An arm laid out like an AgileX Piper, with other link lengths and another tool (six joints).
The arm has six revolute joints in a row. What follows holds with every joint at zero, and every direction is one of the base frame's. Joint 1 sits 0.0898 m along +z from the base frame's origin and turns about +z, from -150 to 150 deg. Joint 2 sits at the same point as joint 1 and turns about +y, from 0 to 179.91 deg. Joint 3 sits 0.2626 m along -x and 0.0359 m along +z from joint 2 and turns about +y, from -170 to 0 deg. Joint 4 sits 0.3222 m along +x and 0.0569 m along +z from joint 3 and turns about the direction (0.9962, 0, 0.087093), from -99.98 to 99.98 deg. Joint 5 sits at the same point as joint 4 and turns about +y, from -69.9 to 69.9 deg. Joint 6 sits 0.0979 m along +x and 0.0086 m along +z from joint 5 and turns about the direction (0.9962, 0, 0.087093), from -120 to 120 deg. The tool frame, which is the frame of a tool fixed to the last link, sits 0.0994 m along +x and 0.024 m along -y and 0.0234 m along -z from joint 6; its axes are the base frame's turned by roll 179.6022, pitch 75.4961 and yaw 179.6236 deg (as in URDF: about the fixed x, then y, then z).
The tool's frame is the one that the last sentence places.
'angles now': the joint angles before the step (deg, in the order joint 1, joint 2, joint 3, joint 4, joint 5, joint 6). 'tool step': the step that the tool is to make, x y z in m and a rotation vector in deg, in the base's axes. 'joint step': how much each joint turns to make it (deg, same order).
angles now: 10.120, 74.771, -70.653, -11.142, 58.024, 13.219
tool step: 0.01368, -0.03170, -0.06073, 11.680, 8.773, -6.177
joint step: -12.043, 8.409, 0.000, 16.019, -0.809, -7.642
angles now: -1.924, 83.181, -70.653, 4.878, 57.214, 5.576
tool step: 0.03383, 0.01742, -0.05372, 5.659, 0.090, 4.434
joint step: -0.692, 8.869, 0.002, 10.096, -7.366, -9.410
